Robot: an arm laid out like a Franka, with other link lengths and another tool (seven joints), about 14 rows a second.
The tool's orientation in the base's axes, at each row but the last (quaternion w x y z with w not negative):
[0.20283 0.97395 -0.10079 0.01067]
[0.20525 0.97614 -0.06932 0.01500]
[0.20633 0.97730 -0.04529 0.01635]
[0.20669 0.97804 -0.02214 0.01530]
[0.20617 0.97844 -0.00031 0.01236]
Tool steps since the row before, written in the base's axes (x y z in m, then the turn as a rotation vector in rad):
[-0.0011 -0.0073 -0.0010 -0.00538 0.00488 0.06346]
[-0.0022 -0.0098 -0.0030 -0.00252 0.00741 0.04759]
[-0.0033 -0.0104 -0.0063 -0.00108 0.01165 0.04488]
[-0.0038 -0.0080 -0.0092 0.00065 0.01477 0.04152]
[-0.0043 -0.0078 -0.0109 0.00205 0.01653 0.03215]
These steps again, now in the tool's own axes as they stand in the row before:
[0.0003 0.0064 0.0038 -0.00229 0.02164 -0.06005]
[-0.0011 0.0080 0.0067 -0.00070 0.01261 -0.04655]
[-0.0028 0.0073 0.0099 0.00025 0.00753 -0.04576]
[-0.0039 0.0038 0.0116 0.00173 0.00323 -0.04392]
[-0.0046 0.0028 0.0130 0.00291 -0.00217 -0.03603]

